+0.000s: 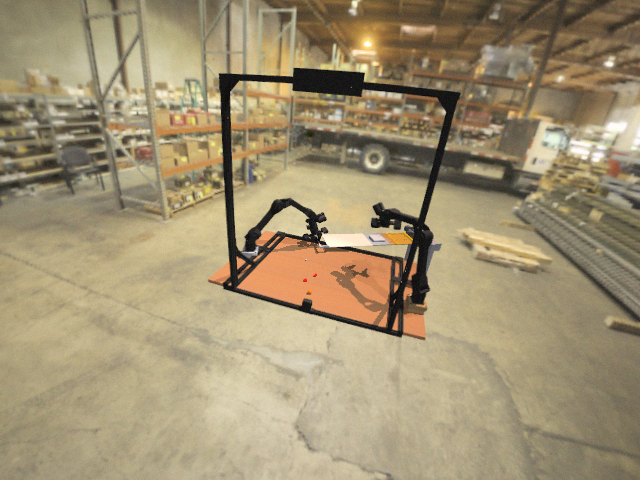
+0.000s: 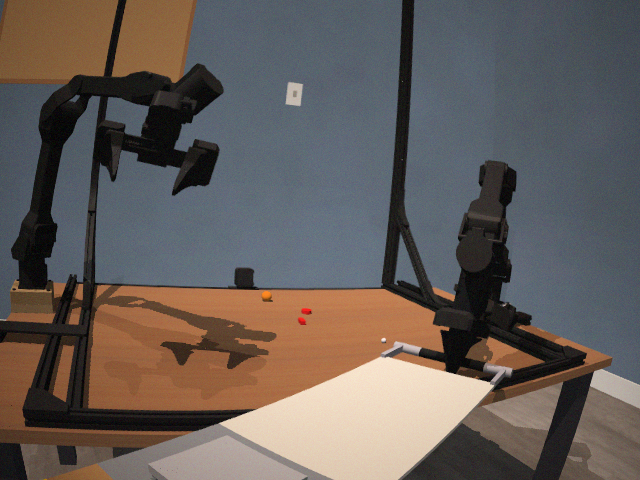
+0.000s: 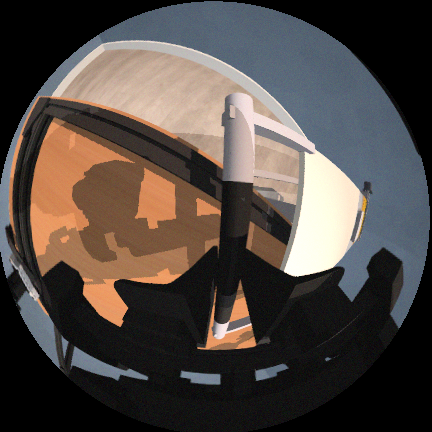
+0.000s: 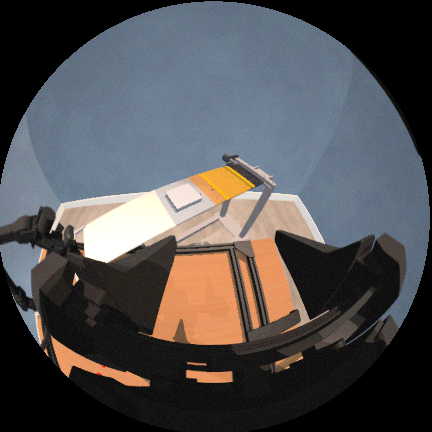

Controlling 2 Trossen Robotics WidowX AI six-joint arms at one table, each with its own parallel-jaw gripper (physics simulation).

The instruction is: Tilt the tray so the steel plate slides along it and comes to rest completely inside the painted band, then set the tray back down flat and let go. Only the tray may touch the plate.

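The long tray (image 1: pixel 346 239) (image 2: pixel 361 413) (image 3: pixel 325 220) (image 4: pixel 127 225) runs from its handle to a stand beyond the table edge. I cannot tell its exact tilt. The pale steel plate (image 1: pixel 376 238) (image 2: pixel 227 462) (image 4: pixel 183 196) lies on the grey stretch, outside the painted band (image 1: pixel 399 238) (image 4: pixel 227 183), which lies between two yellow lines nearer the stand. My left gripper (image 2: pixel 452 367) (image 3: pixel 226 249) is shut on the dark grip of the tray handle (image 2: pixel 431 355) (image 3: pixel 238 150). My right gripper (image 2: pixel 143 187) (image 4: pixel 226 238) is open and empty, high above the table, apart from tray and plate.
The stand (image 4: pixel 258 210) supports the tray's far end. A black frame (image 1: pixel 226 180) (image 2: pixel 405 103) surrounds the table. An orange ball (image 2: pixel 266 296), two red pieces (image 2: pixel 306 311) (image 2: pixel 301 320) and a small white ball (image 2: pixel 383 340) lie on the table.
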